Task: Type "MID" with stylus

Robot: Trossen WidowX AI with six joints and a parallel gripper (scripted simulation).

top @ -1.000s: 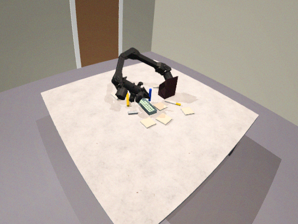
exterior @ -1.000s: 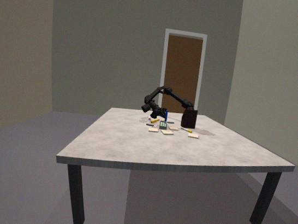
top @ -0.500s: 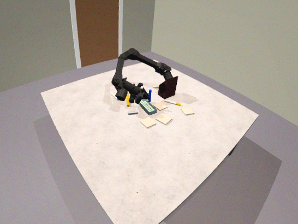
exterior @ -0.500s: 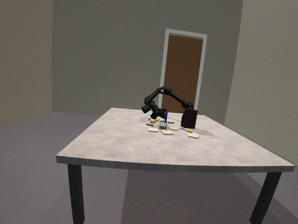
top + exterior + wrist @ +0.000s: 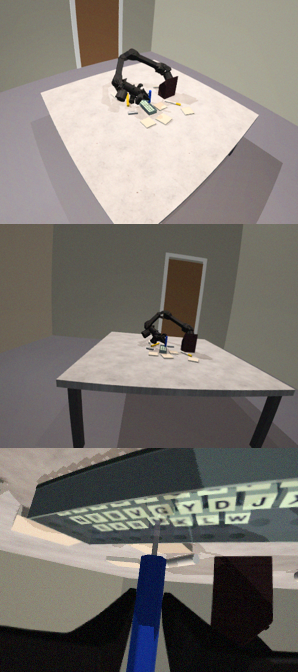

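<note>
My gripper tip is now 10 mm above the blue stylus. From my gripper tip the other things lie so: grey bar (130 mm ahead, 60 mm below, 10 mm to the right).
</note>
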